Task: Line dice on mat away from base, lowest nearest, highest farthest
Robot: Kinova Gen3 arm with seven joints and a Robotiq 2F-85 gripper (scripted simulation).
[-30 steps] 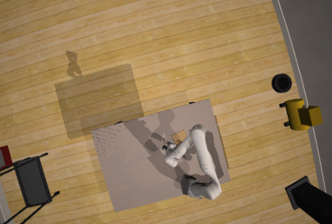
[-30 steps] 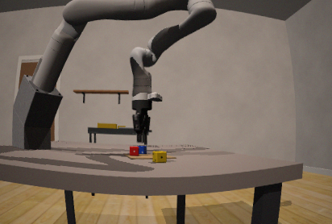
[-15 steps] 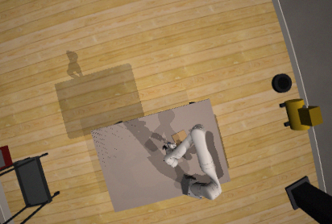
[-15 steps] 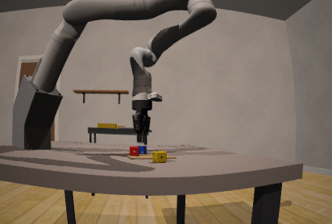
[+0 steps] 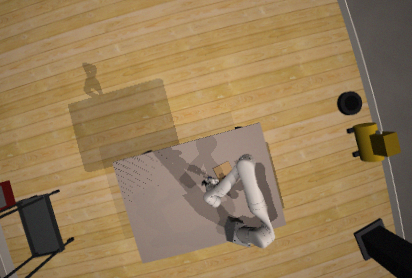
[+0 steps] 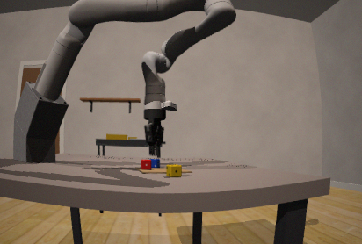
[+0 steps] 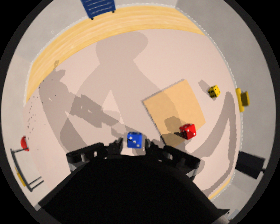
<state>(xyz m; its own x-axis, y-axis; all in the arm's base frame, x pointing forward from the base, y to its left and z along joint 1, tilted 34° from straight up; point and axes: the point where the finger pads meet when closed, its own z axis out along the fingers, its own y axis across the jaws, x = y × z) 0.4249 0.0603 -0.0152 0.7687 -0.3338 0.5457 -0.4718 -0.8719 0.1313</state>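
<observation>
Right now my hand is 4 cm above the blue die. Also, from my hand: yellow die 28 cm to the right, 4 cm below, 1 cm behind; red die 12 cm to the right, 5 cm behind, 4 cm below; tan mat 13 cm to the right, 6 cm below, 1 cm behind.
</observation>
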